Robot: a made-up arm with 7 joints.
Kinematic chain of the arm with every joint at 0, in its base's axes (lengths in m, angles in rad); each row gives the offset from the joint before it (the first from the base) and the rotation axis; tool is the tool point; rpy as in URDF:
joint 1: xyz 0 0 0.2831 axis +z
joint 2: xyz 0 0 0 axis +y
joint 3: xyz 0 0 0.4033 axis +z
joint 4: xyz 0.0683 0 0 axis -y
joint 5: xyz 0.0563 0 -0.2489 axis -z
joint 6: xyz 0 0 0 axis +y
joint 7: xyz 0.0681 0 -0.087 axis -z
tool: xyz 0 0 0 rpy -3.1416 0 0
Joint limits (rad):
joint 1: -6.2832..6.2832
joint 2: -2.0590..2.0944
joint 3: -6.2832..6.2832
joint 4: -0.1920..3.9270
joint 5: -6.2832..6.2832
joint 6: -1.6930..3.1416
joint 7: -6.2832..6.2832
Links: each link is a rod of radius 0.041 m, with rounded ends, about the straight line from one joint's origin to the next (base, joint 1, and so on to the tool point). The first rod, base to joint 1, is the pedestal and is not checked.
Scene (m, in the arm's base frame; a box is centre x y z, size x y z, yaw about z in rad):
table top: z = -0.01
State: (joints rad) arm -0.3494 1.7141 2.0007 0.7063 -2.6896 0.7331 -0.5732
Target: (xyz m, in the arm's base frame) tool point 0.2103 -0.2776 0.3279
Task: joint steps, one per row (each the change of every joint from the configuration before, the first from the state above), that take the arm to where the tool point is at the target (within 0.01 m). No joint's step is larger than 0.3 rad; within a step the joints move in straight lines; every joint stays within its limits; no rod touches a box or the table.
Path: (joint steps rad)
1: -0.2604 0.0634 -0.0015 -0.0116 -0.0008 -0.0250 0.0000
2: -0.2603 0.0634 -0.0015 -0.0116 -0.0007 -0.0249 0.0000
3: -0.2604 0.0633 -0.0015 -0.0116 -0.0008 -0.0250 0.0000
4: -0.2604 0.0634 -0.0016 -0.0116 -0.0007 -0.0250 0.0000
5: -0.2604 0.0634 -0.0015 -0.0116 -0.0008 -0.0250 0.0000
6: -0.2603 0.0634 -0.0015 -0.0117 -0.0007 -0.0249 0.0000

